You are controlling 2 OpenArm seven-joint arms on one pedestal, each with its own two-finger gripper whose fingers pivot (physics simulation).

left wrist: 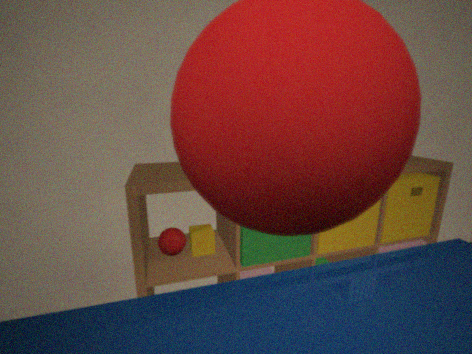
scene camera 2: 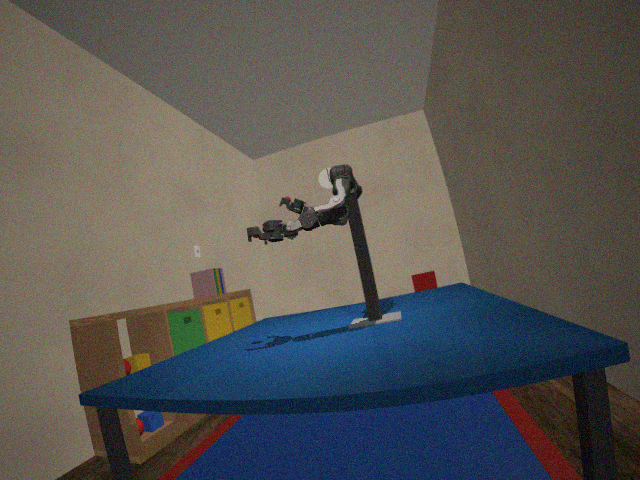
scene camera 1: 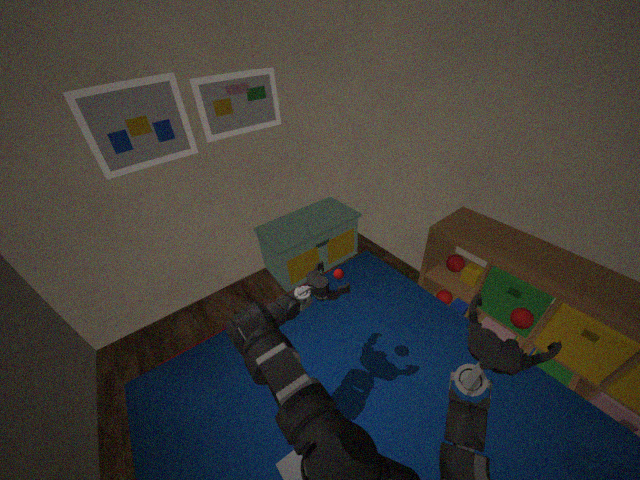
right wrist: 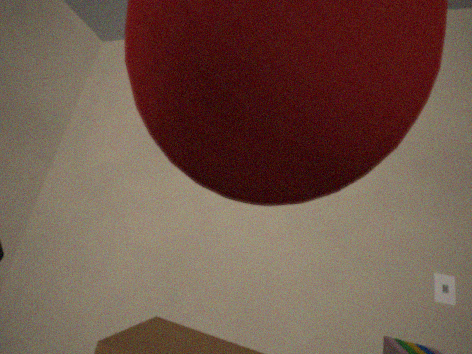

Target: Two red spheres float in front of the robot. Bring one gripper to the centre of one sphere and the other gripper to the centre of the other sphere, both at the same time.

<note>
In view: my left gripper (scene camera 1: 336, 276), my right gripper (scene camera 1: 516, 319), a red sphere (left wrist: 290, 125) and a red sphere (right wrist: 273, 110).
</note>
